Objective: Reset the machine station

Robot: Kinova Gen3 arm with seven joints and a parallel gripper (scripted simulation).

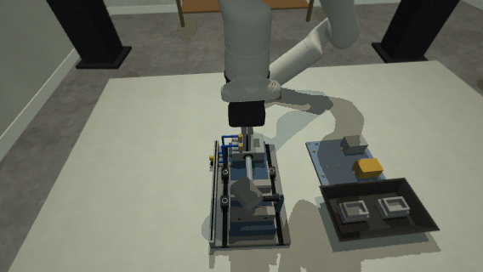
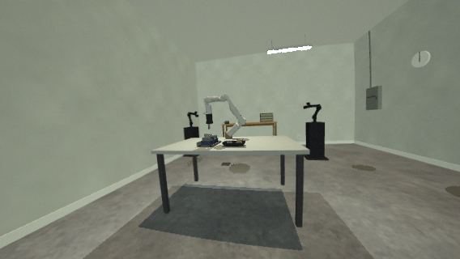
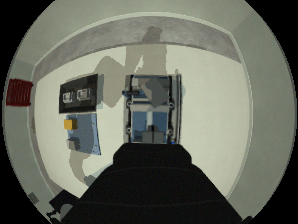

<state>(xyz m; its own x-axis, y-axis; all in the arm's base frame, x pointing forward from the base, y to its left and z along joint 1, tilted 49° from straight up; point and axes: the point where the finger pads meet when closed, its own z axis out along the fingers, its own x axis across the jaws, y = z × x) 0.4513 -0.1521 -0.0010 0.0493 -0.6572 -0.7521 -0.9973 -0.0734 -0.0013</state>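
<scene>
Now: the gray aluminum blank 8 cm below my hand and 8 cm ahead of it. The rest, counted from my hand: yellow brass blank: 35 cm to the left, 17 cm below, 5 cm behind.
</scene>
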